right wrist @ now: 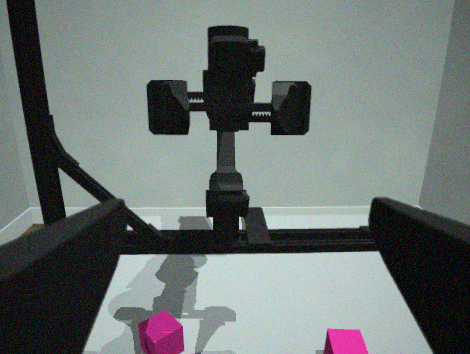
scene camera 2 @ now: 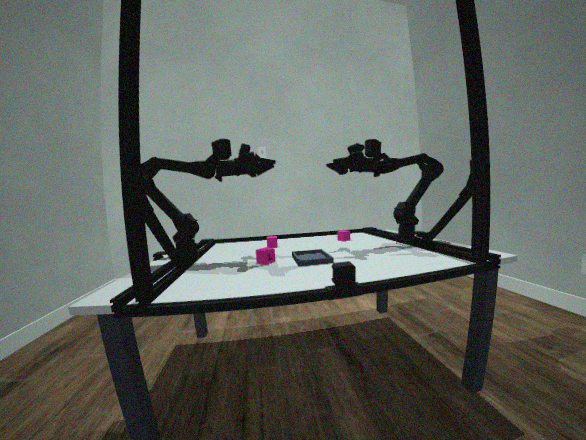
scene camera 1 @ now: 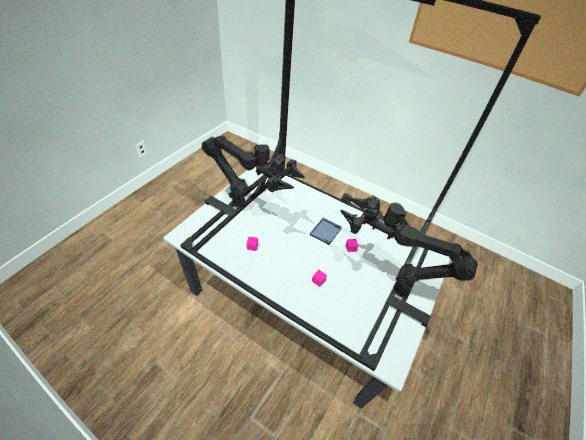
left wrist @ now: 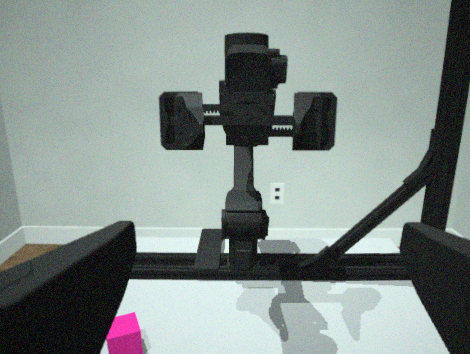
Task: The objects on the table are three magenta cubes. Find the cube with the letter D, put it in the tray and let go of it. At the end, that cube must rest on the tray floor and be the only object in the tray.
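Seen in the pictures: left gripper, fingertip midpoint: (right wrist: 231, 114) (scene camera 2: 274, 164) (scene camera 1: 345, 204) (left wrist: 268, 236); right gripper, fingertip midpoint: (right wrist: 250, 211) (scene camera 2: 329, 163) (scene camera 1: 299, 182) (left wrist: 249, 128); left arm's base at its link origin: (right wrist: 225, 237) (scene camera 2: 186, 256) (scene camera 1: 401, 290); right arm's base at its link origin: (scene camera 2: 406, 237) (scene camera 1: 238, 203) (left wrist: 243, 262).
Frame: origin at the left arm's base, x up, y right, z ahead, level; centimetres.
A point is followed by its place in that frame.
Note:
Three magenta cubes lie on the table. One cube (scene camera 1: 352, 245) @(z 28.7, x 2.6, y 7.9 cm) (scene camera 2: 265, 256) @(z 29.3, x 0.8, y 12.5 cm) (right wrist: 162, 332) @(z 30.7, x 2.6, y 9.0 cm) is beside the tray (scene camera 1: 325, 230) @(z 45.0, x -1.3, y 11.8 cm) (scene camera 2: 312, 263) @(z 43.4, x -1.4, y 18.0 cm); a dark mark shows on its side in scene camera 2, too blurred to read surely. A second cube (scene camera 1: 319, 278) @(z 32.6, x 2.6, y -17.1 cm) (scene camera 2: 271, 241) @(z 32.7, x 1.0, y -13.4 cm) (right wrist: 346, 341) @(z 33.1, x 2.6, y -15.5 cm) is nearer the front in scene camera 1. A third cube (scene camera 1: 252, 243) @(z 67.4, x 2.6, y -18.7 cm) (scene camera 2: 343, 235) @(z 67.2, x 0.8, y -14.9 cm) (left wrist: 125, 336) @(z 66.5, x 2.3, y -16.4 cm) lies at the left there. No letter is readable on these two. The blue-grey tray is empty. My left gripper (scene camera 1: 344, 205) @(z 35.0, x 32.4, y 0.0 cm) (scene camera 2: 274, 163) @(z 35.0, x 32.4, y 0.0 cm) and right gripper (scene camera 1: 297, 181) @(z 56.5, x 32.4, y 0.0 cm) (scene camera 2: 327, 165) @(z 56.5, x 32.4, y 0.0 cm) (right wrist: 247, 201) @(z 56.5, x 32.4, y 0.0 cm) are open, empty and high above the table.
A black frame (scene camera 1: 280, 309) @(z 38.7, x 0.1, y -37.5 cm) runs round the table top, with tall posts (scene camera 1: 286, 75) @(z 87.8, x 58.1, y 34.6 cm) (scene camera 2: 131, 100) @(z 3.6, x 40.0, y 36.6 cm) rising from it. A black box (scene camera 2: 344, 274) @(z 45.5, x 1.6, y 38.3 cm) sits on the frame's near edge in scene camera 2. Arm shadows fall across the white table.

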